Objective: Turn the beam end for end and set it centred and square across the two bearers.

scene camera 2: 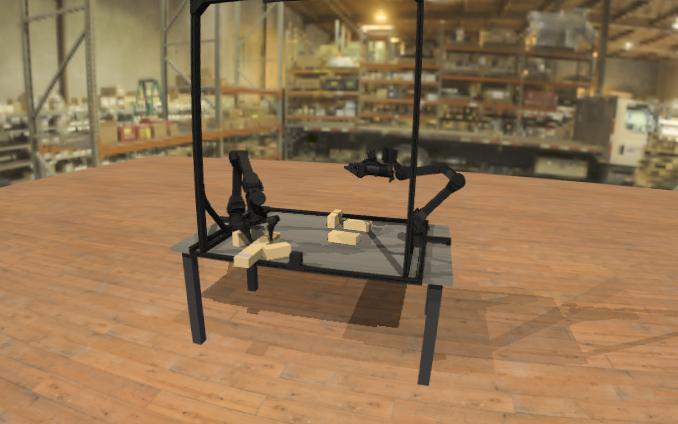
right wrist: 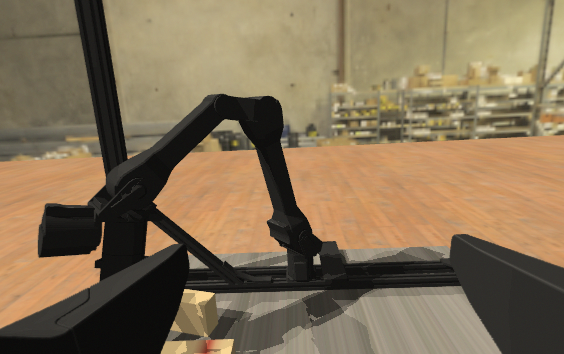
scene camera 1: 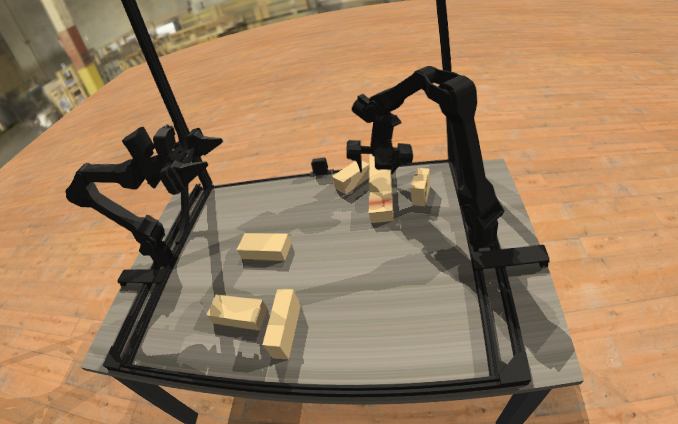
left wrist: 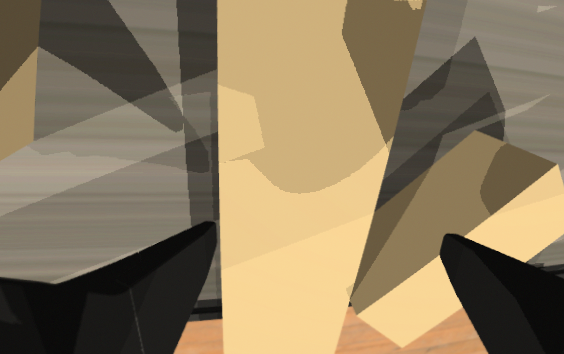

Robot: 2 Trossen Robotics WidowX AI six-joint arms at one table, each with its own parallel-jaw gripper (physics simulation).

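Places are measured from the left arm's base along level axes (x ahead, y left, z up), in metres.
Pixels of known places: left gripper, fingertip midpoint: (scene camera 2: 261, 242) (scene camera 1: 376, 172) (left wrist: 328, 238); right gripper, fingertip midpoint: (scene camera 2: 346, 165) (right wrist: 316, 251) (scene camera 1: 215, 151); left arm's base, link origin: (right wrist: 301, 273) (scene camera 1: 482, 238); right arm's base, link origin: (scene camera 2: 418, 242) (scene camera 1: 163, 258).
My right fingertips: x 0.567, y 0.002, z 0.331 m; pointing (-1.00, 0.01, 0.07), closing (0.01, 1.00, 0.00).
Note:
Ahead of a thing's pixels: the offset from my right fingertips to its top centre.
The long pale wooden beam @(dy -0.286, dx -0.309, dz -0.312 m) (scene camera 1: 381, 190) (scene camera 2: 249, 254) (left wrist: 285, 225) (right wrist: 185, 346) has a red band near its front end in scene camera 1; its other end reaches over the back rail. My left gripper (scene camera 1: 377, 171) (scene camera 2: 260, 242) (left wrist: 328, 238) is open, with its fingers on either side of the beam, gripping nothing. My right gripper (scene camera 1: 213, 153) (scene camera 2: 347, 169) is open and empty, raised high at the left of scene camera 1. Which blocks are the two bearers I cannot tell. The left arm hides part of the beam in scene camera 1.
One block @(dy -0.303, dx -0.221, dz -0.303 m) (scene camera 1: 347, 181) (scene camera 2: 278, 251) (left wrist: 425, 210) lies angled close beside the beam; another @(dy -0.210, dx -0.426, dz -0.287 m) (scene camera 1: 419, 192) (scene camera 2: 237, 239) (left wrist: 17, 120) (right wrist: 197, 312) stands on its other side. Three more blocks lie apart: one @(dy -0.033, dx +0.006, dz -0.312 m) (scene camera 1: 263, 246), one @(dy +0.183, dx +0.028, dz -0.312 m) (scene camera 1: 236, 312) and one @(dy +0.221, dx -0.103, dz -0.287 m) (scene camera 1: 281, 322). A black frame (scene camera 1: 320, 391) edges the table.

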